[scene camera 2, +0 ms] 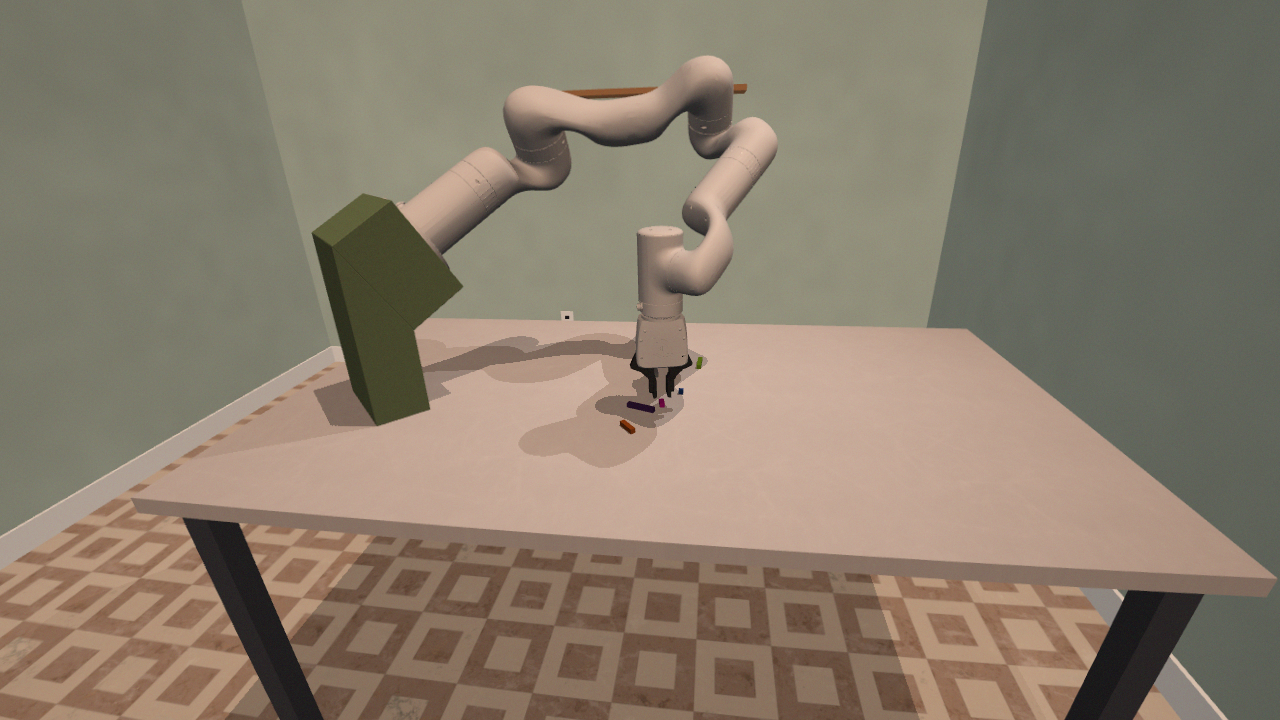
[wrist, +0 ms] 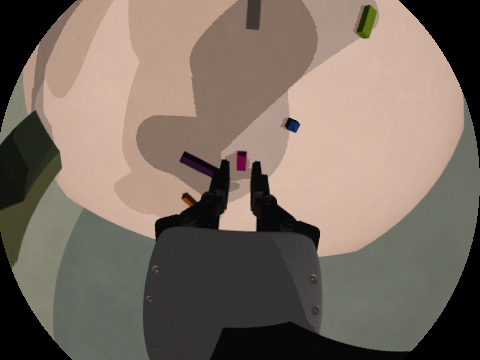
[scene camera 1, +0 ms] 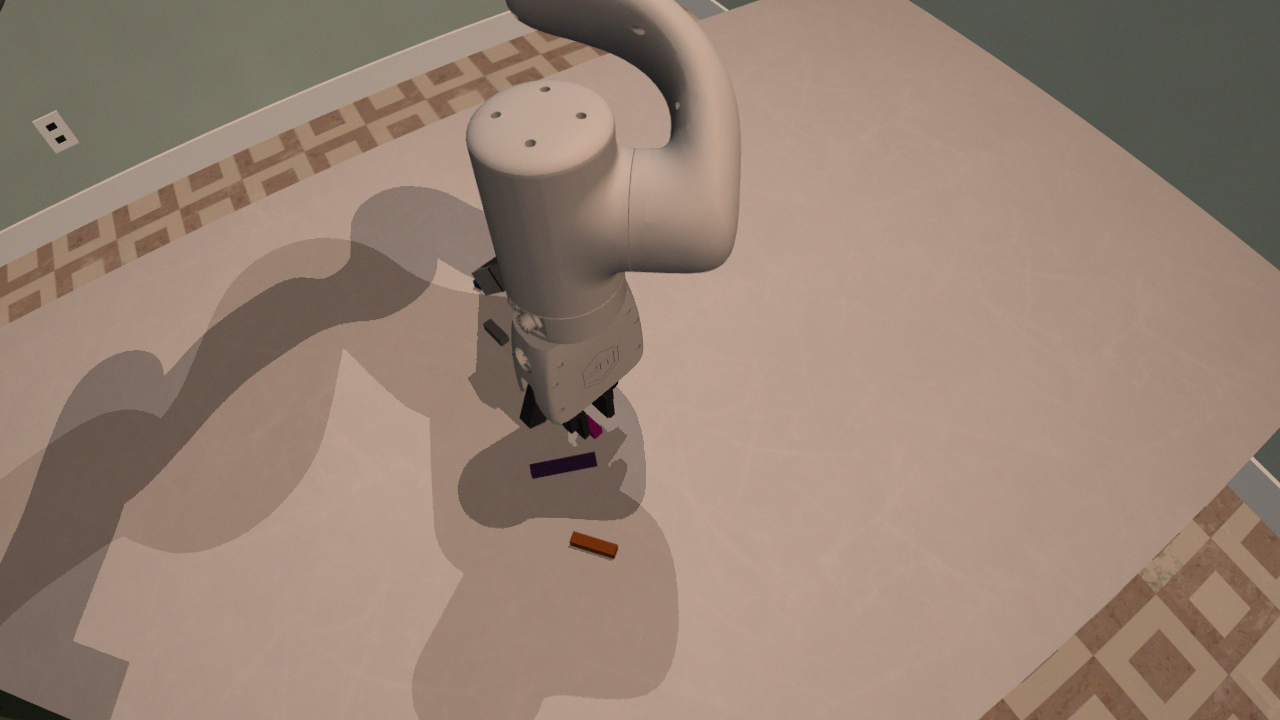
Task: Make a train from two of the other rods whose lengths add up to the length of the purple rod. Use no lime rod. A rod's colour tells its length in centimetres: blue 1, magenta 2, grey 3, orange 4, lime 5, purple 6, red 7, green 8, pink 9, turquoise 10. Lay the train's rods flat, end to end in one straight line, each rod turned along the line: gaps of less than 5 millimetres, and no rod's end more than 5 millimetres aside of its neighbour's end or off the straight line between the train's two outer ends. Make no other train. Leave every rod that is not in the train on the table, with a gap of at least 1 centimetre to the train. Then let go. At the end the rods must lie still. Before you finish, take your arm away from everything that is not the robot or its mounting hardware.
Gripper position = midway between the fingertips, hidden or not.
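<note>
My gripper (scene camera 1: pixel 588 417) is in sight, and I can see it in scene camera 2 (scene camera 2: pixel 661 395) and in the wrist view (wrist: pixel 240 171) too. There's also an orange rod (scene camera 1: pixel 585 542).
</note>
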